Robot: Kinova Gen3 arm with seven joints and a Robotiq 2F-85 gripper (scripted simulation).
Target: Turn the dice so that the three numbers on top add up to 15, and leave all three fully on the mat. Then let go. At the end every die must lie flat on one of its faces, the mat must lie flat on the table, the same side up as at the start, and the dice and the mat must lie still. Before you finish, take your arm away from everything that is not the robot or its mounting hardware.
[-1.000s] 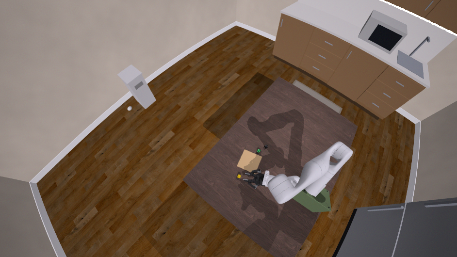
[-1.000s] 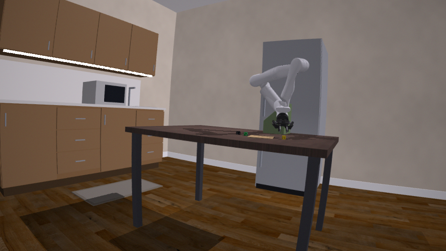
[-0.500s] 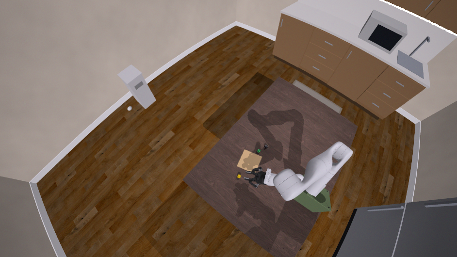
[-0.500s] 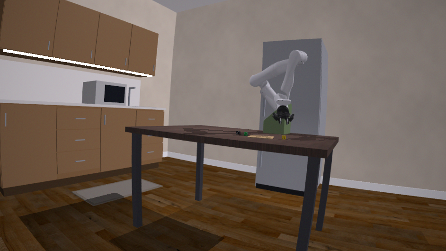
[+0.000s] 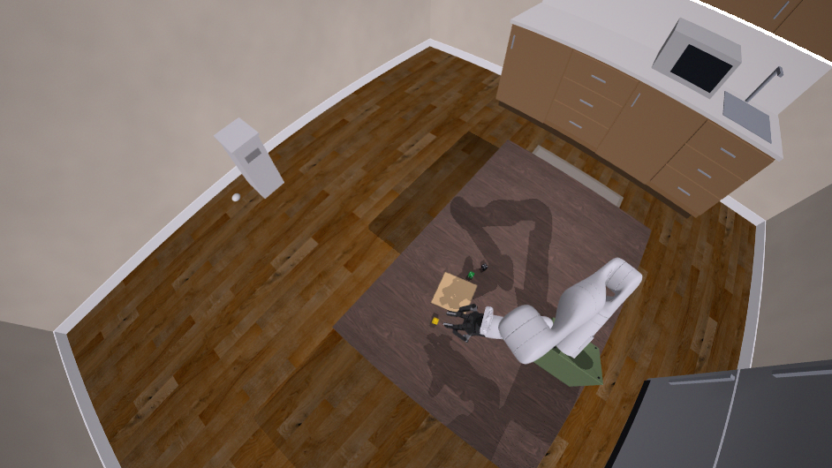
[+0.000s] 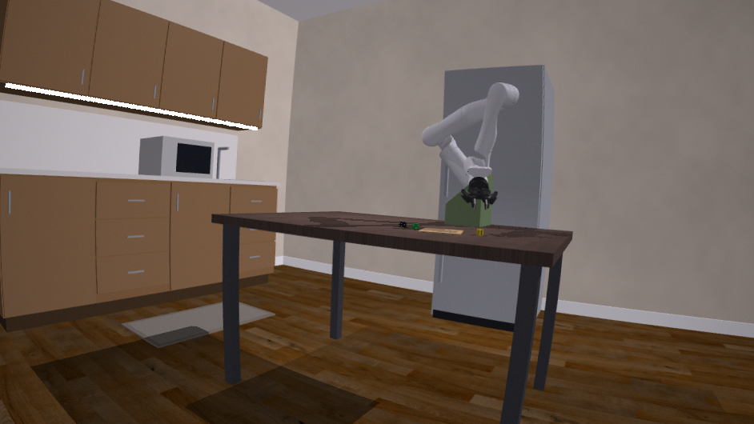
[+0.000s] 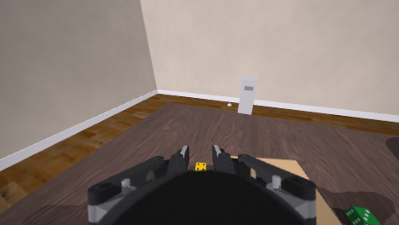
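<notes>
My gripper is now 40 mm short of the yellow die, 20 mm to the right of it and 90 mm above it. The rest, counted from my hand: black die: 40 mm ahead, 280 mm to the right, 90 mm below; green die: 60 mm ahead, 210 mm to the right, 90 mm below; tan mat: 60 mm ahead, 110 mm to the right, 100 mm below.
</notes>
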